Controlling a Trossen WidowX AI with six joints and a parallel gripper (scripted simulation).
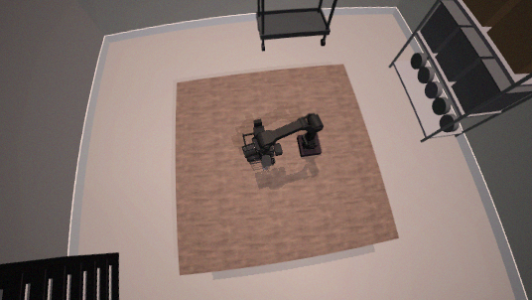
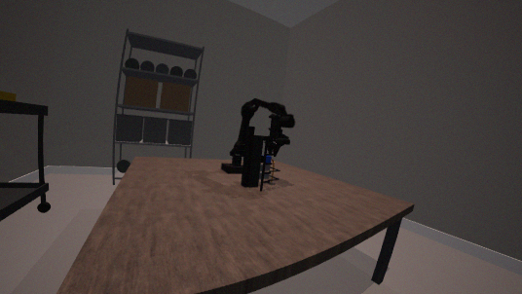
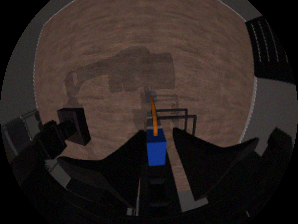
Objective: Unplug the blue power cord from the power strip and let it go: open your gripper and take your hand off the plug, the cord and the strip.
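Now: gripper tip 6 cm to the left of the blue plug and 1 cm above it.
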